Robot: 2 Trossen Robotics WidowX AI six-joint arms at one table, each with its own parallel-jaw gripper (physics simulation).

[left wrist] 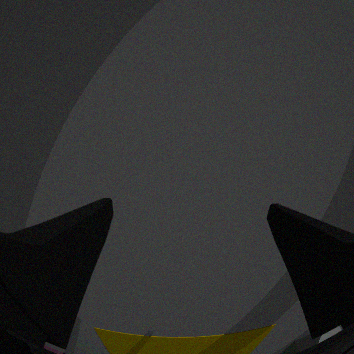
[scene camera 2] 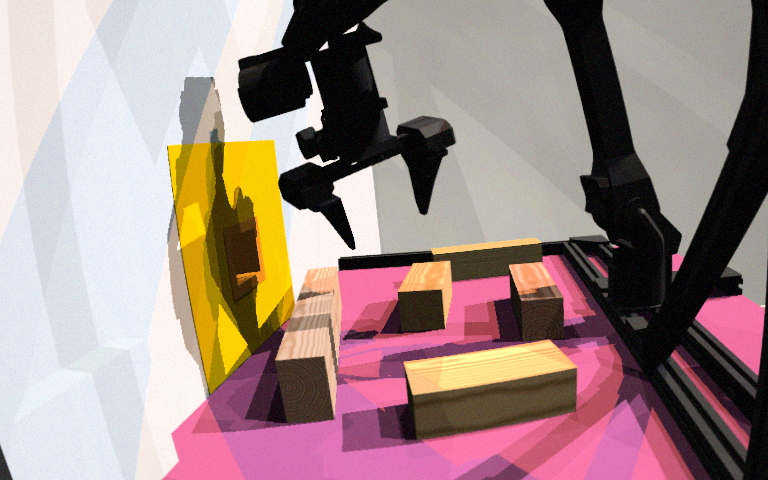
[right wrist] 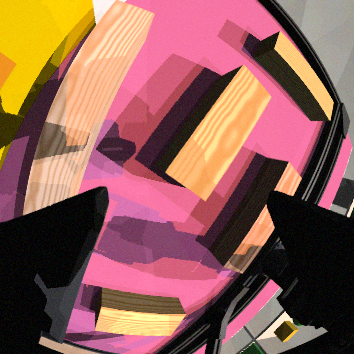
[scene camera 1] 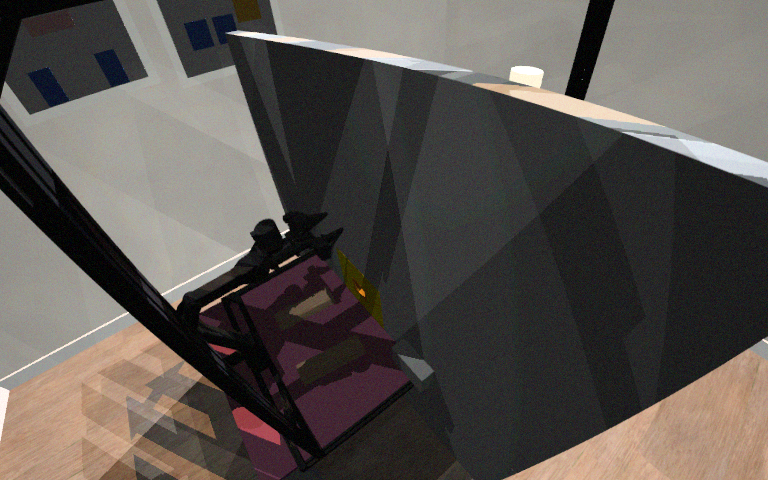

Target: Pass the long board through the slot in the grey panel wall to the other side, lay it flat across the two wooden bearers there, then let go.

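Places are measured from the left arm's base along level axes (x ahead, y left, z up), in metres.
Pixels of known places: left gripper, fingertip midpoint: (left wrist: 194,210) (scene camera 1: 334,220); right gripper, fingertip midpoint: (scene camera 2: 389,230) (right wrist: 191,197); left arm's base, link origin: (scene camera 1: 260,363); right arm's base, link origin: (scene camera 2: 641,302) (right wrist: 273,260).
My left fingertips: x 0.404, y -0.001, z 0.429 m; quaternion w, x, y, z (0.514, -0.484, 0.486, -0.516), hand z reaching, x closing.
For each thing: its top centre in the pictures, then the offset to it from my left fingertips. "spot": a spot on its surface instead.
- long board, top centre: (right wrist: 49,178) (scene camera 2: 313,301) 0.157 m ahead, 0.034 m right, 0.391 m down
- slot, surface spot: (scene camera 2: 243,254) spot: 0.062 m ahead, 0.013 m left, 0.344 m down
- grey block, surface spot: (scene camera 1: 416,367) spot: 0.005 m back, 0.371 m right, 0.348 m down
The longest wooden piece, the long board (scene camera 2: 308,336) (right wrist: 100,65), lies on the pink top, parallel to the grey panel wall (scene camera 1: 481,226) (left wrist: 190,125). A yellow plate (scene camera 2: 192,217) (scene camera 1: 372,302) (left wrist: 185,344) (right wrist: 40,30) frames the slot (scene camera 2: 243,254) (scene camera 1: 360,289). Two wooden bearers (scene camera 1: 317,302) (scene camera 1: 331,361) lie beyond the wall in scene camera 1. My left gripper (scene camera 1: 334,221) (left wrist: 194,210) is open and empty, facing the wall above the yellow plate. My right gripper (scene camera 2: 388,230) (right wrist: 191,197) is open and empty, above the table, to the right of the board in scene camera 2.
Shorter wooden blocks (scene camera 2: 424,277) (scene camera 2: 489,382) (scene camera 2: 535,283) (scene camera 2: 487,260) (right wrist: 220,135) (right wrist: 142,320) lie right of the board in scene camera 2. A black rail (scene camera 2: 385,260) edges the far side. A grey block (scene camera 1: 416,367) juts from the wall's foot.
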